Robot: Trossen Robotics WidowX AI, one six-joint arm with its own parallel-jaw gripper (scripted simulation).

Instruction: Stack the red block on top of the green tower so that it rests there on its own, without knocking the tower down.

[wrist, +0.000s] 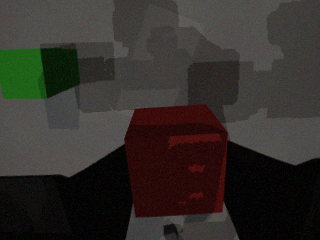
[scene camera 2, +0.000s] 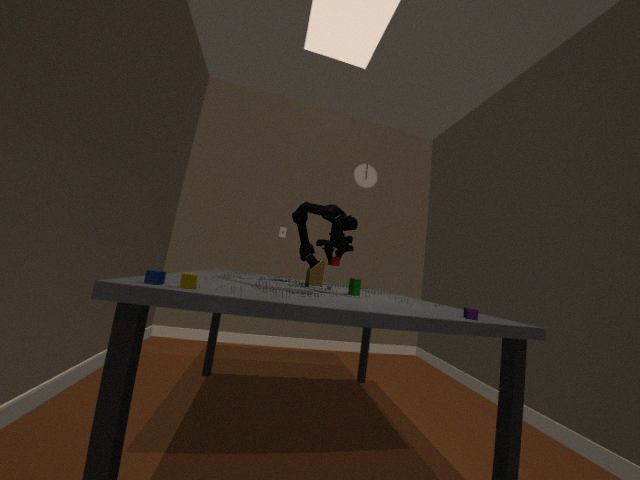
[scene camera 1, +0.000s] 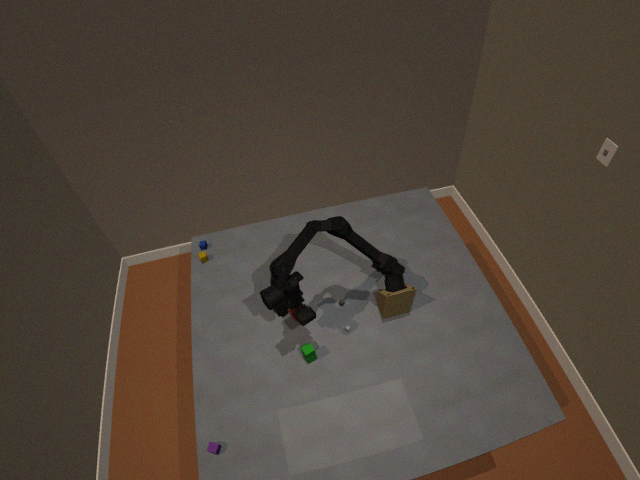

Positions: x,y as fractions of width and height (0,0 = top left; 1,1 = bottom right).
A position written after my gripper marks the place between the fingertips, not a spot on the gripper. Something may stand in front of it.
Observation:
My gripper (wrist: 0.54,0.61) carries a red block.

